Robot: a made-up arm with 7 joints. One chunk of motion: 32 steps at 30 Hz.
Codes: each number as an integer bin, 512 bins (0 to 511) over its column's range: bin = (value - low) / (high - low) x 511, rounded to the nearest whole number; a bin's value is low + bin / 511 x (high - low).
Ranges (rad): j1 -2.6..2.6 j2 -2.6..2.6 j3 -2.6..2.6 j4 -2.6..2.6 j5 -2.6..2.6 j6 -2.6..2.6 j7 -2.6..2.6
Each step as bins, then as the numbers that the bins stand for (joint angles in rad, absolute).
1 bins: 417 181 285 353 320 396 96
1 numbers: 1.6434 -0.7581 0.3002 0.9922 0.6564 1.4297 -1.6231
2 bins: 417 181 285 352 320 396 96
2 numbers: 1.6434 -0.7581 0.3002 0.9820 0.6564 1.4297 -1.6231
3 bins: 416 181 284 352 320 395 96
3 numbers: 1.6333 -0.7581 0.2900 0.9820 0.6564 1.4196 -1.6231
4 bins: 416 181 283 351 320 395 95
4 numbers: 1.6333 -0.7581 0.2798 0.9718 0.6564 1.4196 -1.6333
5 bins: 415 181 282 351 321 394 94
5 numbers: 1.6231 -0.7581 0.2697 0.9718 0.6665 1.4094 -1.6434
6 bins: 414 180 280 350 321 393 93
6 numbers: 1.6129 -0.7683 0.2493 0.9616 0.6665 1.3992 -1.6536
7 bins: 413 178 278 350 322 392 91
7 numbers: 1.6027 -0.7886 0.2290 0.9616 0.6767 1.3890 -1.6740
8 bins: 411 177 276 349 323 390 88
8 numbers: 1.5824 -0.7988 0.2086 0.9515 0.6869 1.3687 -1.7045
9 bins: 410 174 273 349 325 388 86
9 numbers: 1.5722 -0.8294 0.1781 0.9515 0.7072 1.3483 -1.7249
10 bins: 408 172 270 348 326 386 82
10 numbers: 1.5519 -0.8497 0.1476 0.9413 0.7174 1.3280 -1.7656
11 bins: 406 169 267 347 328 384 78
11 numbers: 1.5315 -0.8802 0.1170 0.9311 0.7378 1.3076 -1.8063
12 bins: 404 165 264 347 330 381 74
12 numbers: 1.5112 -0.9209 0.0865 0.9311 0.7581 1.2771 -1.8470
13 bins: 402 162 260 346 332 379 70
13 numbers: 1.4908 -0.9515 0.0458 0.9209 0.7785 1.2568 -1.8877
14 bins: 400 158 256 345 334 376 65
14 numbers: 1.4705 -0.9922 0.0051 0.9108 0.7988 1.2262 -1.9386
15 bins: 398 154 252 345 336 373 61
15 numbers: 1.4501 -1.0329 -0.0356 0.9108 0.8192 1.1957 -1.9793
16 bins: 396 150 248 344 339 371 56
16 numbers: 1.4297 -1.0736 -0.0763 0.9006 0.8497 1.1753 -2.0301
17 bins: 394 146 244 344 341 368 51
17 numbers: 1.4094 -1.1143 -0.1170 0.9006 0.8701 1.1448 -2.0810
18 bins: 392 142 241 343 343 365 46
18 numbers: 1.3890 -1.1550 -0.1476 0.8904 0.8904 1.1143 -2.1319
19 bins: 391 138 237 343 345 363 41
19 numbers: 1.3789 -1.1957 -0.1883 0.8904 0.9108 1.0939 -2.1828
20 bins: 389 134 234 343 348 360 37
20 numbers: 1.3585 -1.2364 -0.2188 0.8904 0.9413 1.0634 -2.2235
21 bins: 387 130 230 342 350 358 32
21 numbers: 1.3382 -1.2771 -0.2595 0.8802 0.9616 1.0431 -2.2744
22 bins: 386 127 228 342 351 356 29
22 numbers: 1.3280 -1.3076 -0.2798 0.8802 0.9718 1.0227 -2.3049
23 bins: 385 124 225 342 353 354 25
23 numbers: 1.3178 -1.3382 -0.3104 0.8802 0.9922 1.0023 -2.3456
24 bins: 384 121 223 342 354 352 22
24 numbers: 1.3076 -1.3687 -0.3307 0.8802 1.0023 0.9820 -2.3761
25 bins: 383 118 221 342 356 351 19
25 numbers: 1.2975 -1.3992 -0.3511 0.8802 1.0227 0.9718 -2.4067
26 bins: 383 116 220 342 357 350 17
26 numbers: 1.2975 -1.4196 -0.3613 0.8802 1.0329 0.9616 -2.4270
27 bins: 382 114 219 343 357 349 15
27 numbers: 1.2873 -1.4399 -0.3714 0.8904 1.0329 0.9515 -2.4474
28 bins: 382 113 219 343 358 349 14
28 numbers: 1.2873 -1.4501 -0.3714 0.8904 1.0431 0.9515 -2.4575
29 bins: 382 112 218 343 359 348 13
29 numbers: 1.2873 -1.4603 -0.3816 0.8904 1.0532 0.9413 -2.4677
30 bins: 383 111 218 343 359 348 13
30 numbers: 1.2975 -1.4705 -0.3816 0.8904 1.0532 0.9413 -2.4677
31 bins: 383 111 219 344 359 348 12
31 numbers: 1.2975 -1.4705 -0.3714 0.9006 1.0532 0.9413 -2.4779
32 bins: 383 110 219 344 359 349 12
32 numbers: 1.2975 -1.4806 -0.3714 0.9006 1.0532 0.9515 -2.4779
